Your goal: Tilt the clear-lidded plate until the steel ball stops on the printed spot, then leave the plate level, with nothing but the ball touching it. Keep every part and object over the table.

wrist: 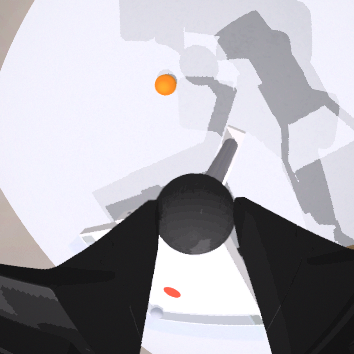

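Observation:
My gripper is shut on a dark round knob, at the lower middle of the wrist view. A dark grey rod runs from behind the knob to the plate's upper end. The white plate with its clear lid shows between and behind the fingers. The printed red spot lies on the plate between the fingers. The steel ball sits at the plate's lower wall, below and a little left of the spot, off it. The fingers and knob hide much of the plate. I cannot tell its exact tilt.
An orange ball lies on the round white table at the upper left, beyond the plate. Grey shadows of the arm and plate fall across the table top. The table's curved edge runs down the left side, with brown floor beyond it.

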